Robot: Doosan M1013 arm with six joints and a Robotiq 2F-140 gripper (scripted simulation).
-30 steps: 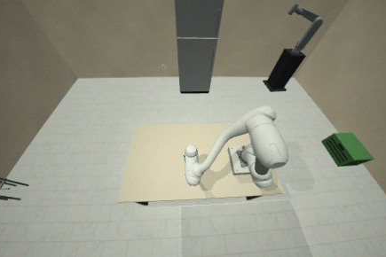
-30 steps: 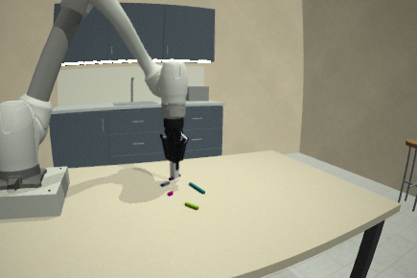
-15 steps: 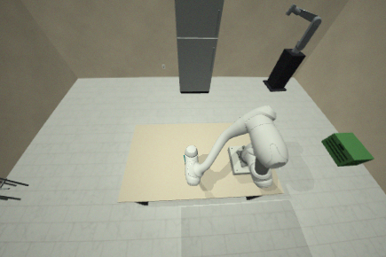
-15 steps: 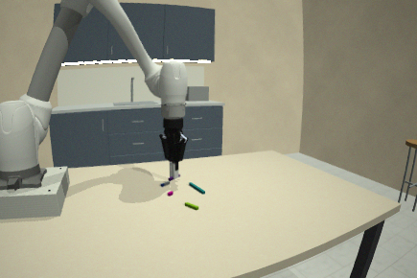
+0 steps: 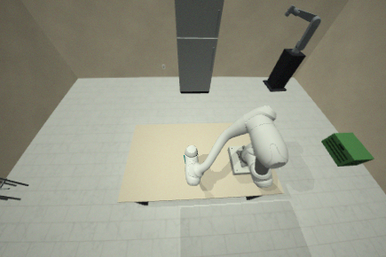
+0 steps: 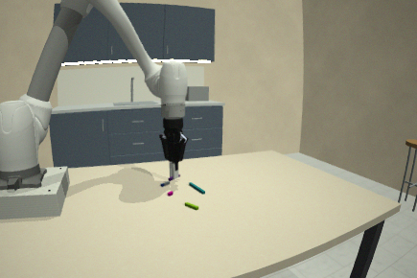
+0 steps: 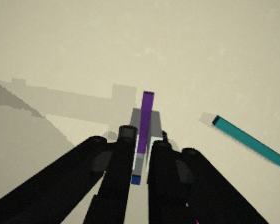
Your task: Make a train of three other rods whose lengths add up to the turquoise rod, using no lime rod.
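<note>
The purple rod lies 30 mm below my hand. Round my hand: turquoise rod (50 mm ahead, 110 mm to the right, 40 mm below); small blue rod (60 mm behind, 30 mm to the right, 40 mm below); grey rod (40 mm behind, 20 mm to the right, 40 mm below).
</note>
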